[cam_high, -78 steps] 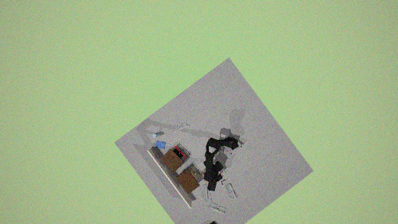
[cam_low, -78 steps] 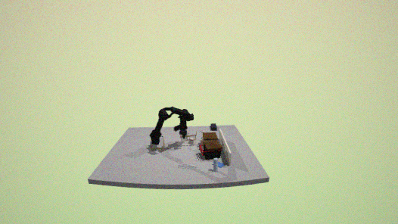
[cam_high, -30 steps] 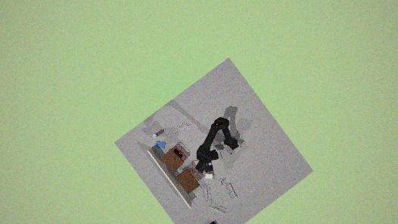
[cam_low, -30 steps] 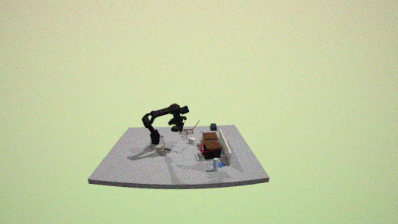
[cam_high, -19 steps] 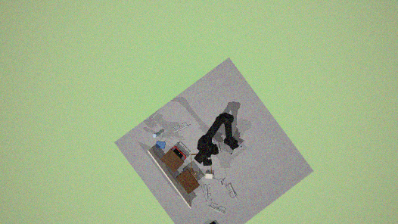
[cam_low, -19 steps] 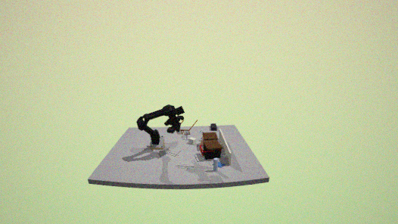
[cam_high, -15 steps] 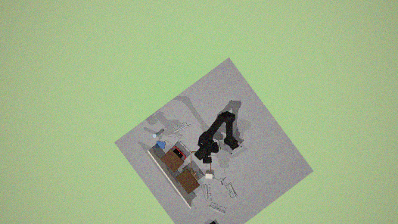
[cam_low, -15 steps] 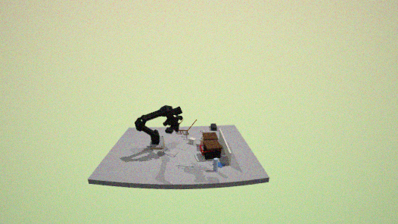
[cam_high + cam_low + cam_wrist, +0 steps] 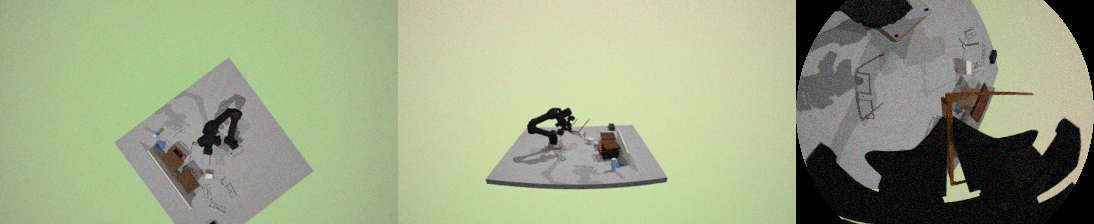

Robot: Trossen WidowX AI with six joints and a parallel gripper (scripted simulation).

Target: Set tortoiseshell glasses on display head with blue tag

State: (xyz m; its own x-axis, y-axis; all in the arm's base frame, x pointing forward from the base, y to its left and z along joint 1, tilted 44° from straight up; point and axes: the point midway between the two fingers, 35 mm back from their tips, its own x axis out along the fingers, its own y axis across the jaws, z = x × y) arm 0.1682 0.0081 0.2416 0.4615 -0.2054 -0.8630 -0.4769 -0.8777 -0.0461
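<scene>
Now: gripper tip 13 cm short of the white block, 27 cm to the right of it and 18 cm above it. Round my gripper tip: blue tag (36 cm ahead, 19 cm to the right, 20 cm below); then white panel (42 cm ahead, 9 cm to the left, 15 cm below); then display head (27 cm ahead, 18 cm to the left, 15 cm below).
</scene>
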